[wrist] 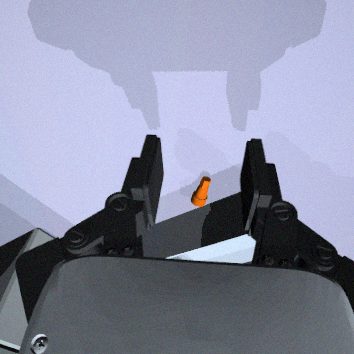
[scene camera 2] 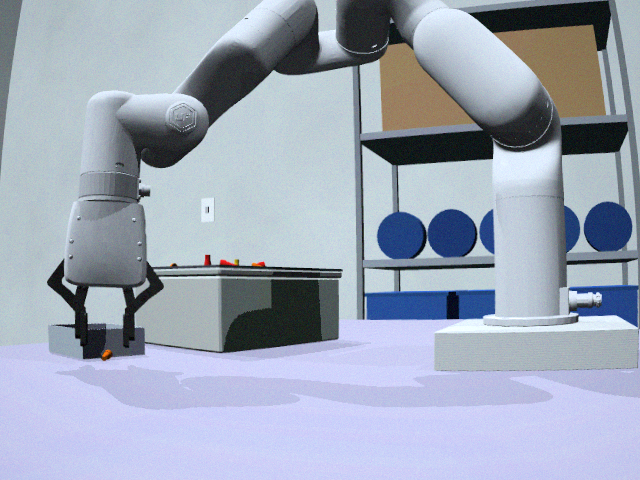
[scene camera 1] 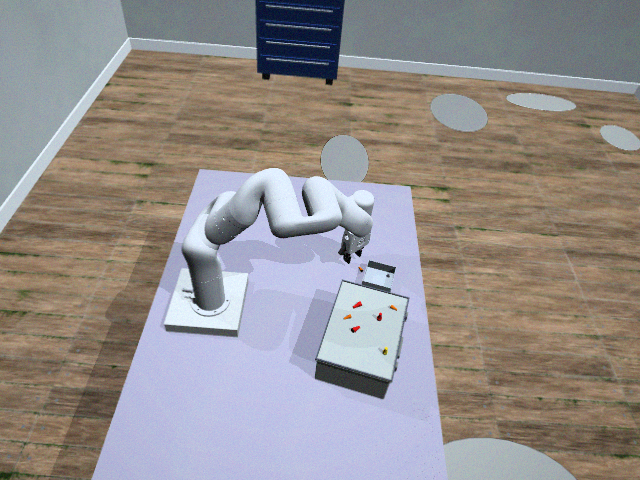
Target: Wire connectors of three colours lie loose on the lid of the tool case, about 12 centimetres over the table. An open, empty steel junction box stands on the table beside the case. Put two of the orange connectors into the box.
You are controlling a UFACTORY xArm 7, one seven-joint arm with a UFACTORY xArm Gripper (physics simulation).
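Seen in the pictures: gripper, fingertip midpoint: (wrist: 202, 155) (scene camera 2: 105, 346) (scene camera 1: 351, 257); arm's base, link origin: (scene camera 2: 531, 322) (scene camera 1: 210, 300).
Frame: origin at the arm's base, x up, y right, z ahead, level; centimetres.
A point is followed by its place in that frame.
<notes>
An orange connector (scene camera 1: 360, 269) @(x -3.2, y -23.5, z 48.0 cm) (scene camera 2: 106, 354) @(x -3.5, y -24.3, z 47.8 cm) (wrist: 201, 192) @(x -3.4, y -24.3, z 47.9 cm) lies on the table close beside the steel junction box (scene camera 1: 377, 277) @(x -4.1, y -21.4, z 54.3 cm) (scene camera 2: 62, 341) @(x -2.5, y -25.1, z 56.1 cm) (wrist: 175, 236) @(x -2.1, y -20.2, z 49.4 cm). My gripper (scene camera 1: 353, 257) @(x -2.0, y -27.5, z 44.6 cm) (scene camera 2: 105, 343) @(x -2.0, y -27.5, z 44.6 cm) (wrist: 202, 155) @(x -2.0, y -27.5, z 44.6 cm) is open and empty, pointing down a little above the table. In the wrist view the connector shows between and below the fingers, nearer the box than the fingertips. Two orange connectors (scene camera 1: 393, 307) @(x 8.7, y 0.5, z 57.5 cm) (scene camera 1: 347, 316) @(x 8.9, y 6.0, z 43.7 cm) lie on the lid of the tool case (scene camera 1: 356, 356) @(x 7.9, y 18.5, z 47.1 cm) (scene camera 2: 180, 310) @(x 1.6, y -6.4, z 50.1 cm). No connector shows in the visible part of the box; a small dark spot (scene camera 1: 387, 275) @(x -3.7, y -22.6, z 57.8 cm) is there.
Red connectors (scene camera 1: 357, 304) @(x 9.1, y 1.3, z 46.4 cm) (scene camera 1: 379, 316) @(x 9.6, y 5.1, z 53.1 cm) (scene camera 1: 355, 329) @(x 9.3, y 10.5, z 46.2 cm) and a yellow connector (scene camera 1: 385, 351) @(x 9.3, y 16.6, z 55.0 cm) are also on the lid. The case stands directly beside the box and is taller than it. The arm's base (scene camera 1: 175, 315) @(x 0.0, y 7.2, z -9.4 cm) (scene camera 2: 532, 351) @(x -2.2, y -12.5, z -1.4 cm) is at the other side of the table.
</notes>
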